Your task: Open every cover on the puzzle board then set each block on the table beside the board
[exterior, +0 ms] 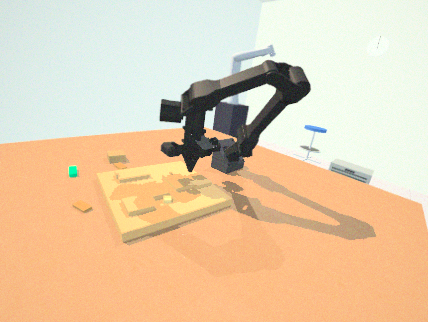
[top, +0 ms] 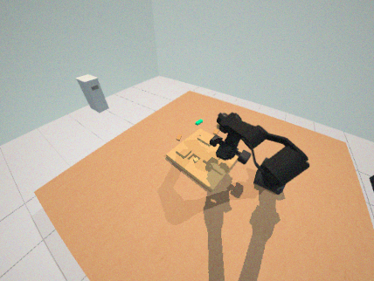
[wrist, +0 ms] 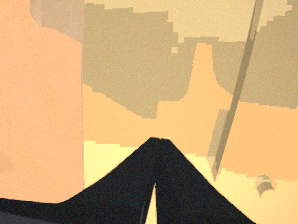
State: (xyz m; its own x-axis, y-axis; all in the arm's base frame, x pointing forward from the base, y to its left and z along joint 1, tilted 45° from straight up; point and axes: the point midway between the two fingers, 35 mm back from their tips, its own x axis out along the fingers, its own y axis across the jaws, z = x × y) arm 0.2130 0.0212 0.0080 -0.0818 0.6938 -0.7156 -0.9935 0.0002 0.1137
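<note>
Now: the tan puzzle board 11 cm ahead of my gripper tip, 1 cm to the right of it and 2 cm below it.
</note>
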